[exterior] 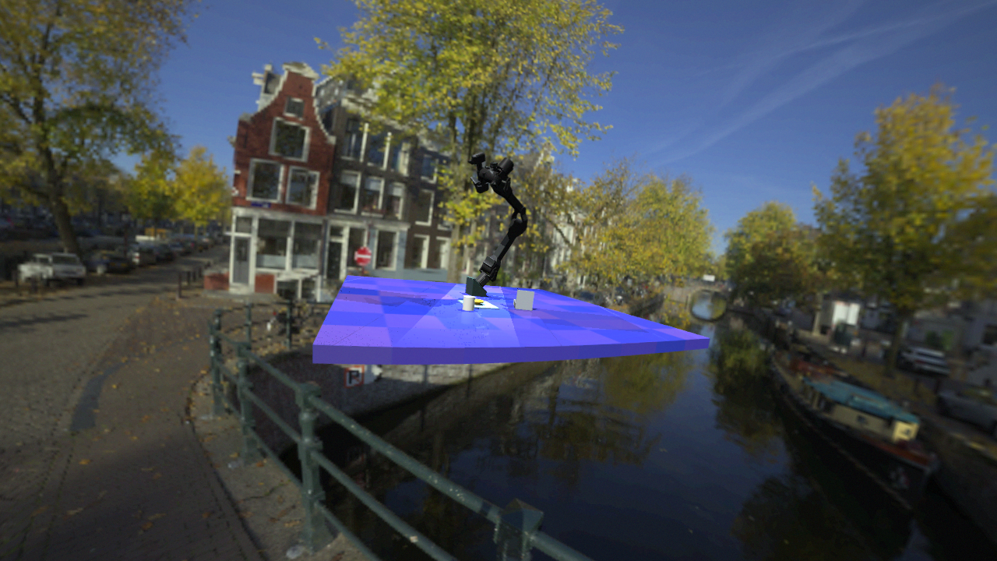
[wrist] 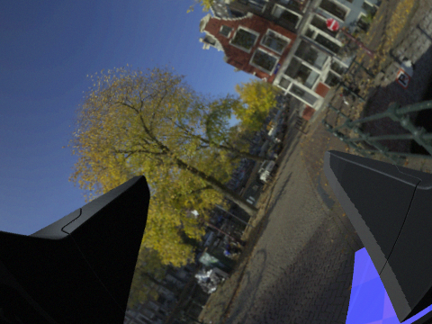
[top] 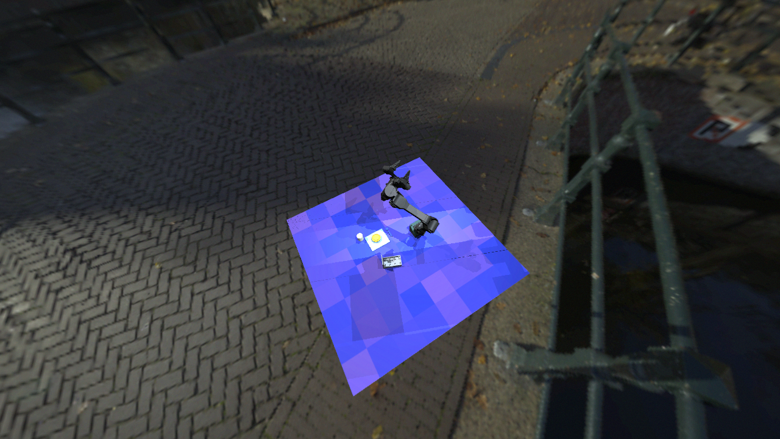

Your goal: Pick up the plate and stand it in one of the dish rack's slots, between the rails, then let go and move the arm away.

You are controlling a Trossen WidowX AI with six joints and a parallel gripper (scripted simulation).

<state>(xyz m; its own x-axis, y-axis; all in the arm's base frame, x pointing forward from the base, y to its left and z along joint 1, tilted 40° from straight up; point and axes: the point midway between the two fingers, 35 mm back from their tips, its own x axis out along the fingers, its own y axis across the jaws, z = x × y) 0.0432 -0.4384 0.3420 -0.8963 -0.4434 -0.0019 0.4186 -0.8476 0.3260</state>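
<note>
My gripper tip is 260 mm short of the yellow plate, 10 mm to the left of it and 590 mm above it. Round my gripper tip: blue spoon: 150 mm ahead, 10 mm to the right, 600 mm below; then white cup: 360 mm ahead, 80 mm to the right, 580 mm below; then dish rack: 270 mm ahead, 210 mm to the left, 580 mm below.
</note>
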